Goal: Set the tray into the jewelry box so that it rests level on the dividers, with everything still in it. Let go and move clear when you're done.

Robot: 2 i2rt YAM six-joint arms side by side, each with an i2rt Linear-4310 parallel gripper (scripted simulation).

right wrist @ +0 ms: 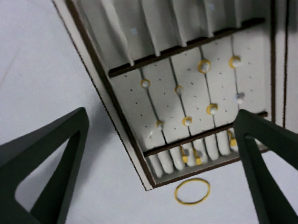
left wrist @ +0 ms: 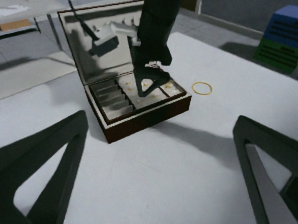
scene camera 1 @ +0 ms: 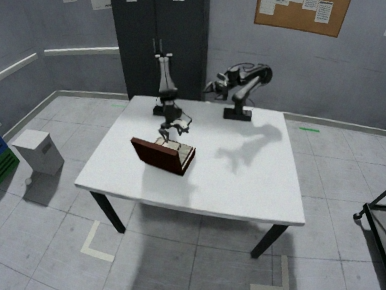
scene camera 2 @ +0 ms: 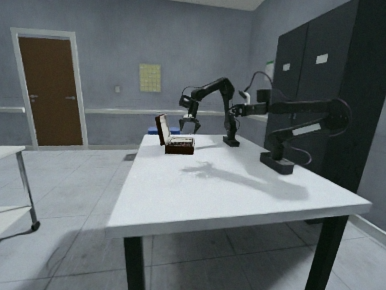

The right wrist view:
right gripper: 161, 115
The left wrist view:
left gripper: 161, 120
right gripper: 138, 80
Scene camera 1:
jewelry box: 160, 156
